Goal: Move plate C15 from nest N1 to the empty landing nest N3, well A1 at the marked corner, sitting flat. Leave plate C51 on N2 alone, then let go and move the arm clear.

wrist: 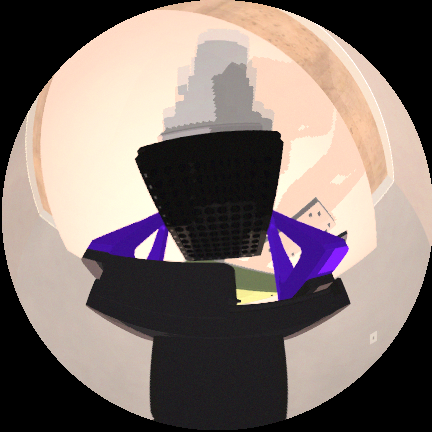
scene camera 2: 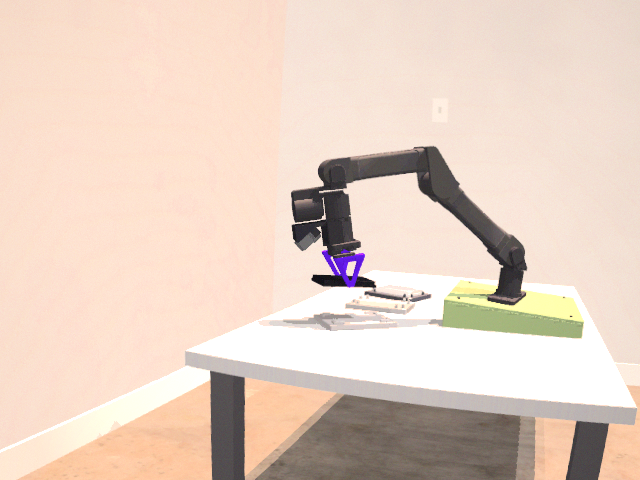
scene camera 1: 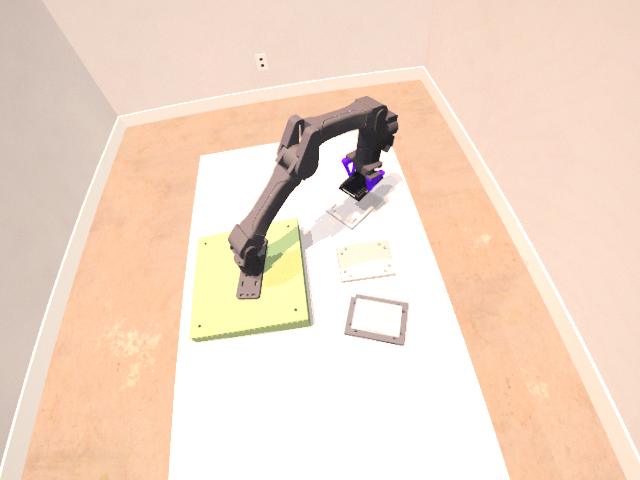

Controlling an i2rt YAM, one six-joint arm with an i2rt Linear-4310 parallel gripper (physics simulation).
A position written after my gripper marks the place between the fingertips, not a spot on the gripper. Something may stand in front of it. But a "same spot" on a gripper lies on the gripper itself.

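I can see my gripper in scene camera 1 (pixel 360 183), and the wrist view and scene camera 2 show it too. A spot on my gripper (wrist: pixel 188 289) is the same spot as the one on the gripper (scene camera 2: pixel 328 250).
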